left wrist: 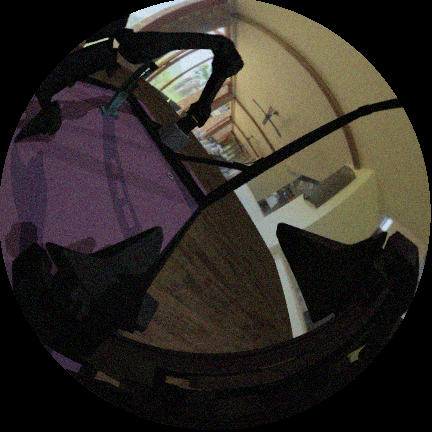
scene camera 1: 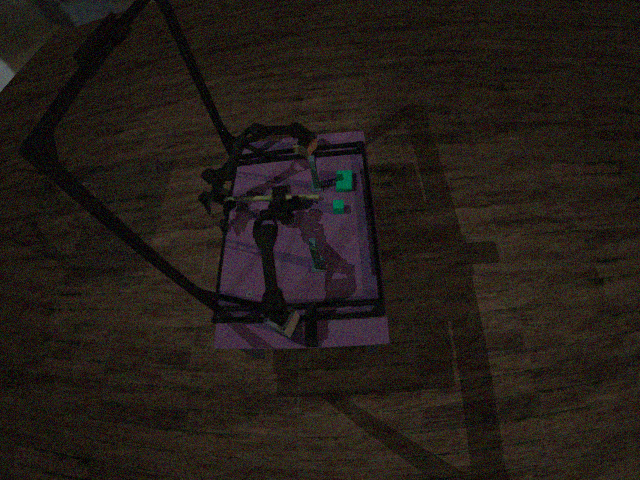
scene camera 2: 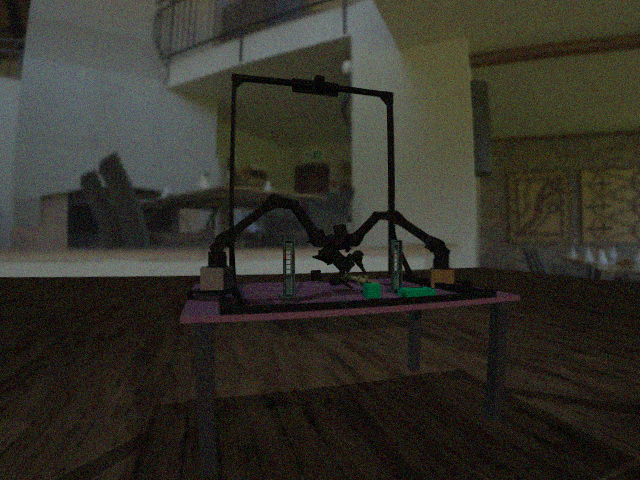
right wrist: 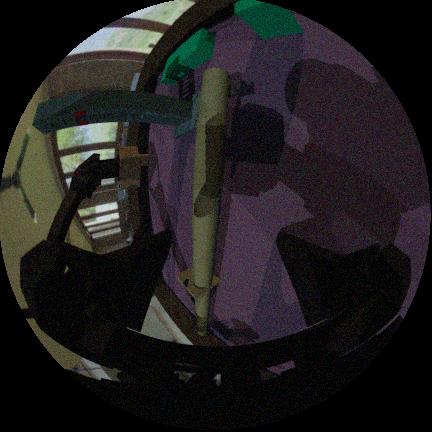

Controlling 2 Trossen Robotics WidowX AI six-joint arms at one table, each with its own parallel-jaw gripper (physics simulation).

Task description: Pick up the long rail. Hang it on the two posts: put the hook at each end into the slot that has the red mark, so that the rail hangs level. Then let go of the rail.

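Places are measured from the left arm's base along level axes (x back, y up, z left), in metres.
Pixels of known places: left gripper, fingertip midpoint: (left wrist: pixel 220 230) (scene camera 1: pixel 217 217) (scene camera 2: pixel 309 249); right gripper, fingertip midpoint: (scene camera 2: pixel 359 280) (right wrist: pixel 225 236); left arm's base, origin of the base link: (scene camera 1: pixel 304 141) (scene camera 2: pixel 441 268) (right wrist: pixel 118 166); right arm's base, origin of the base link: (left wrist: pixel 181 128) (scene camera 1: pixel 279 316) (scene camera 2: pixel 217 266).
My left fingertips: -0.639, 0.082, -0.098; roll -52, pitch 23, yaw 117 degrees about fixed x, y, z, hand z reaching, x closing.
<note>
Ahead of a thing's pixels: the offset from my left fingertips to its top centre, as dx, dy, dz. Level surfaces: height alone.
The long pale yellow rail @[+0.271, -0.118, +0.098] (scene camera 1: pixel 253 197) (scene camera 2: pixel 356 279) (right wrist: pixel 214 95) lies low over the purple table top, not on the posts. One post @[+0.435, +0.051, +0.273] (scene camera 1: pixel 313 173) (scene camera 2: pixel 396 266) (right wrist: pixel 115 107) stands near the rail's right end in scene camera 1. Its red mark shows in the right wrist view. The other post @[+0.041, +0.051, +0.488] (scene camera 1: pixel 316 255) (scene camera 2: pixel 288 266) (left wrist: pixel 120 95) stands lower in scene camera 1. My right gripper (scene camera 1: pixel 286 205) (right wrist: pixel 225 236) is open above the rail, which runs between its fingers in the right wrist view, not held. My left gripper (scene camera 1: pixel 205 188) (left wrist: pixel 220 230) is open and empty, beyond the rail's left end in scene camera 1.
A larger flat green block @[+0.511, -0.134, +0.396] (scene camera 1: pixel 344 180) (scene camera 2: pixel 417 292) (right wrist: pixel 192 55) and a smaller green block @[+0.345, -0.114, +0.443] (scene camera 1: pixel 338 206) (scene camera 2: pixel 372 290) (right wrist: pixel 270 20) lie near the posts. A black frame edges the purple table top @[dy -0.164] (scene camera 1: pixel 356 333), and a tall black arch (scene camera 2: pixel 390 155) rises over it. The arms are close together.
</note>
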